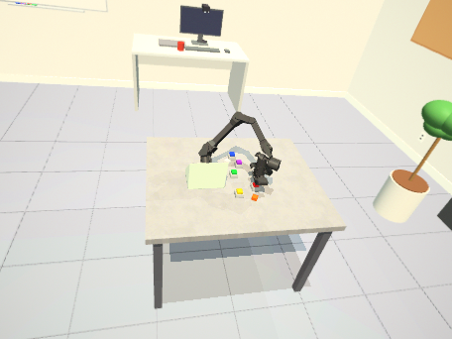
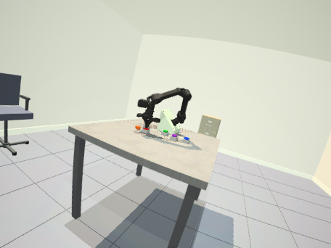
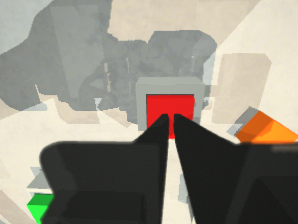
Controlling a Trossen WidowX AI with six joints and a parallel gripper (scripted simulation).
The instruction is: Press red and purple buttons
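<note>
Now: gripper tip 10 mm above the red button. The rest, counted from my gripper tip: yellow button (110 mm behind, 70 mm to the right); orange block (90 mm to the right, 20 mm below, 20 mm behind); green button (120 mm behind, 110 mm to the left).
</note>
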